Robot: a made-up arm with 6 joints.
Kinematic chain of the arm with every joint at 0, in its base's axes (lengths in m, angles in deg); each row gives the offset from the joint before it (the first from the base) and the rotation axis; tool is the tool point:
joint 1: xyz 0 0 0.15 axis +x
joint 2: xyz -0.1 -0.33 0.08 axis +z
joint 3: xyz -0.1 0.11 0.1 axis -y
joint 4: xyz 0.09 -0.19 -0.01 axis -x
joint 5: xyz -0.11 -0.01 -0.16 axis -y
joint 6: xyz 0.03 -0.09 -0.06 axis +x
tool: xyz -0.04 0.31 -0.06
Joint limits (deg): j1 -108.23..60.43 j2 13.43..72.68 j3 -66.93..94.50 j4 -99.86..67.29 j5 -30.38..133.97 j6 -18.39..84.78
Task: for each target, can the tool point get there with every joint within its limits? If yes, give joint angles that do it. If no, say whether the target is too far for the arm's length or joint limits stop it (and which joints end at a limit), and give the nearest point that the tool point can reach.
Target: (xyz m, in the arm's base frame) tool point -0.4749 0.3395 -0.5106
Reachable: no: joint limits stop it (at a limit: joint 1, joint 2, joint 6) | nearest point -0.3259 -0.0171 -0.3228 | short by 0.430 m
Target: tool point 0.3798 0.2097 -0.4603
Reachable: no: joint limits stop it (at a limit: joint 1, joint 2, joint 6) | nearest point 0.1761 -0.0626 -0.3165 | short by 0.369 m
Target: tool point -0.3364 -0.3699 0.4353
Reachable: yes | joints -15.39 60.96 75.25 -61.59 -9.16 22.33
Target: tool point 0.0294 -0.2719 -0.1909
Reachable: yes | joints 36.53 36.55 65.19 33.21 112.48 66.86
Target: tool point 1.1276 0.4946 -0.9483
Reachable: no: too far | nearest point 0.2199 -0.1300 -0.3571 | short by 1.250 m
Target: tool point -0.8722 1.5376 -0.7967
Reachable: no: too far | nearest point -0.3229 0.4548 0.1599 | short by 1.546 m
